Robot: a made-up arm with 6 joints.
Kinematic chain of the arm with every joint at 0, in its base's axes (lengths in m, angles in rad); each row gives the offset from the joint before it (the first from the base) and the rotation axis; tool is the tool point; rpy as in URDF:
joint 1: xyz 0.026 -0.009 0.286 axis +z
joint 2: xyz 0.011 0 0.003 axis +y
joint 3: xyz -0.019 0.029 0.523 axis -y
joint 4: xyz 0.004 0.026 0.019 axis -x
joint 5: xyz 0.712 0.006 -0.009 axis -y
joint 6: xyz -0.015 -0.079 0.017 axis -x
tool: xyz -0.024 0.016 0.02 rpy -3.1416 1.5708 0
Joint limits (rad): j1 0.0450..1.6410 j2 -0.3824..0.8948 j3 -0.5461..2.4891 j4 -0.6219..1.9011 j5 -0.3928..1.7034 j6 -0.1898..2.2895
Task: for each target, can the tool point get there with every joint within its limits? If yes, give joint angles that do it. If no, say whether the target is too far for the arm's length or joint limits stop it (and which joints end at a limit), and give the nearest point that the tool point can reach.
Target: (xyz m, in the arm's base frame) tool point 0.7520 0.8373 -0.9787
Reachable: no: too far | nearest point 0.4842 0.5251 -0.0428 | short by 1.022 m
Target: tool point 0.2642 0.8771 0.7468
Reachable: yes | joints 1.3188 0.4649 0.3774 0.8994 0.6710 1.8553
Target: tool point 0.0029 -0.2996 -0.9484
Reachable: no: joint limits stop it (at a limit: joint 1, joint 2, joint 3, joint 5, joint 6) | nearest point 0.4723 0.0280 -0.0992 | short by 1.024 m
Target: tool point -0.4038 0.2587 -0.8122
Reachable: no: joint limits stop it (at a limit: joint 1, joint 2, joint 3, joint 4, joint 5) | nearest point -0.0334 0.4324 -0.0991 | short by 0.822 m
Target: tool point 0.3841 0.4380 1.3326
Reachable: yes | joints 0.8906 0.3548 1.2233 0.1256 0.0813 0.0710
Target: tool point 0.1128 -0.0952 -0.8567
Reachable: no: joint limits stop it (at a limit: joint 1, joint 2, joint 3, joint 4, joint 5, joint 6) | nearest point 0.4677 0.0374 -0.0997 | short by 0.846 m
